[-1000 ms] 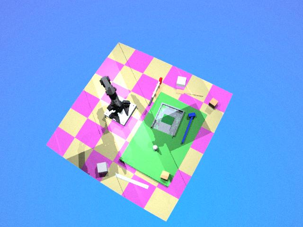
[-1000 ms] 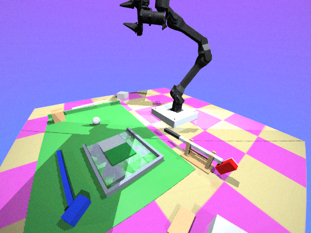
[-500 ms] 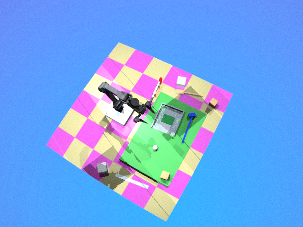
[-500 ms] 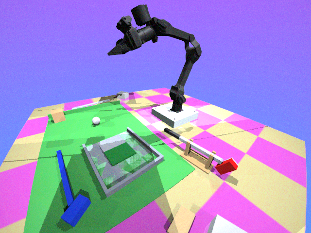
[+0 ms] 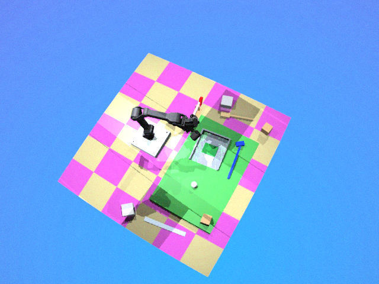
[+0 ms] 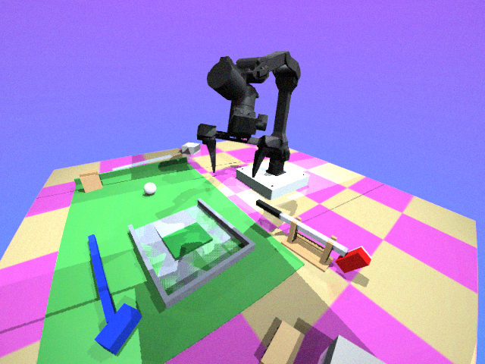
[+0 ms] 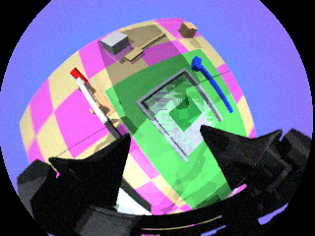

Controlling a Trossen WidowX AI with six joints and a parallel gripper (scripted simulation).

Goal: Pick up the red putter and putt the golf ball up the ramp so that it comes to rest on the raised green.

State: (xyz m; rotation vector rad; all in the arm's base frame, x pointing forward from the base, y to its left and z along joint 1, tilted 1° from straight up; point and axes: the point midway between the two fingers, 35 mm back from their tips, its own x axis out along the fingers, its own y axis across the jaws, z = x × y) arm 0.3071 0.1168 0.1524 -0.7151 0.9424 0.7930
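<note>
Now: the red putter 9 cm behind my gripper tip, 16 cm to the left of it and 11 cm below it. The rest, counted from my gripper tip: blue putter (31 cm ahead, 2 cm to the right, 15 cm below); then white golf ball (13 cm ahead, 31 cm to the right, 14 cm below); then wooden stand (9 cm behind, 18 cm to the left, 13 cm below).
</note>
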